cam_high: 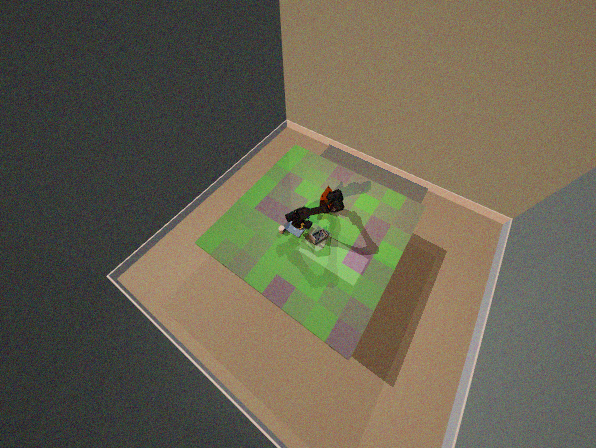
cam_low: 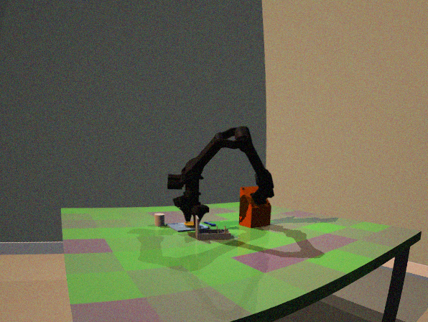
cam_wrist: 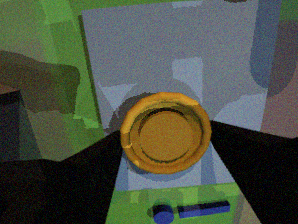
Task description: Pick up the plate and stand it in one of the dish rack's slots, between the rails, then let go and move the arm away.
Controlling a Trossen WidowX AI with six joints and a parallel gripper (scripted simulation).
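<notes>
The light blue sheet lies 10 mm ahead of my gripper tip, 20 mm to the right of it and 10 mm below it. From my gripper tip the other things lie so: dish rack: 10 mm ahead, 170 mm to the left, 10 mm above; plate: 10 mm above.
</notes>
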